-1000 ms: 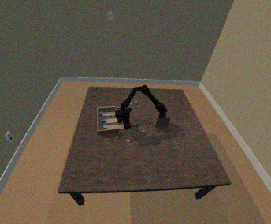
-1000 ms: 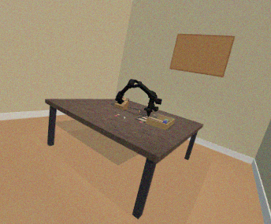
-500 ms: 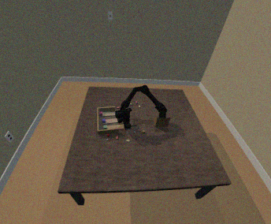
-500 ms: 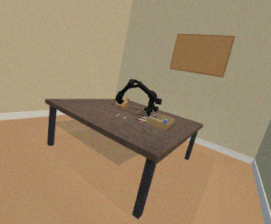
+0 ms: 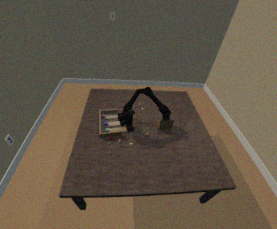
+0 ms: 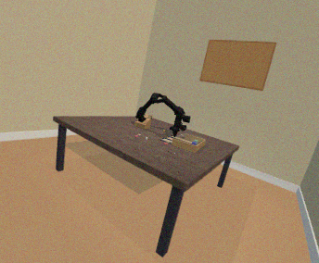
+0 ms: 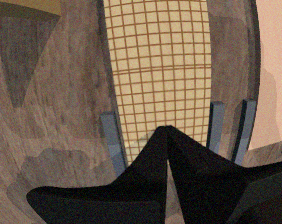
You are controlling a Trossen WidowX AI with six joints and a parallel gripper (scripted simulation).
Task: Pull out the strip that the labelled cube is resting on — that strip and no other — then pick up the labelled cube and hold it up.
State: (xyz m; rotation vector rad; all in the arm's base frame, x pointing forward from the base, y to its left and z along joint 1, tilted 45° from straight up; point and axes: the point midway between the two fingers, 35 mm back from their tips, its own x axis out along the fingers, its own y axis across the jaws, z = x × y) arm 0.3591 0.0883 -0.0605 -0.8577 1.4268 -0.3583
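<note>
Right now the grey piece is 9 cm behind my gripper tip and 6 cm to the left of it.
</note>
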